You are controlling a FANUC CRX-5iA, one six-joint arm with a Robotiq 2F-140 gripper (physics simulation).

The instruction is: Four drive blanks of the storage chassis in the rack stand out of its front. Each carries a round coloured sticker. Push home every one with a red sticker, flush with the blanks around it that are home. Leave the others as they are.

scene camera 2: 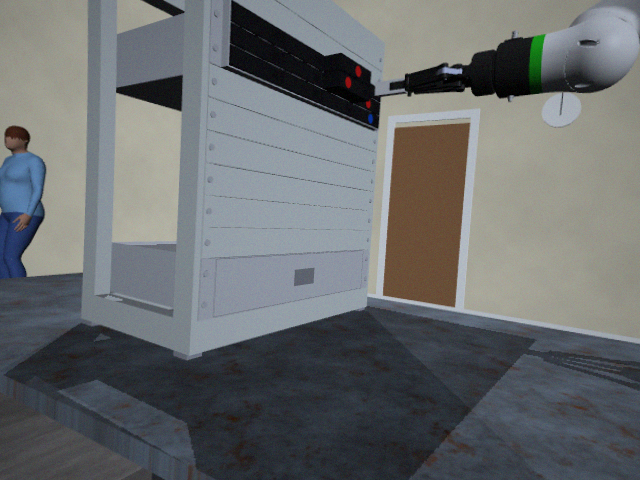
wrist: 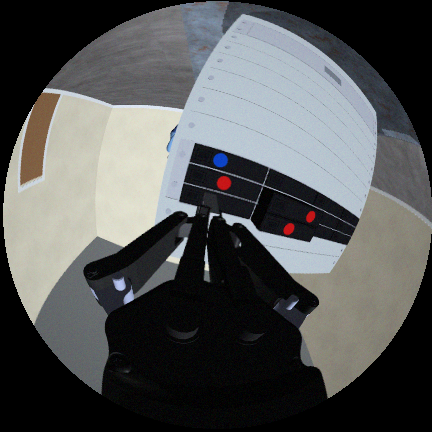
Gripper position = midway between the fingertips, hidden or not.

In view: the gripper point(scene camera 2: 376, 89) and a rack point(scene camera 2: 282, 108).
The rack shows as well in the wrist view point(wrist: 286, 140). The gripper shows as well in the wrist view point(wrist: 207, 202).
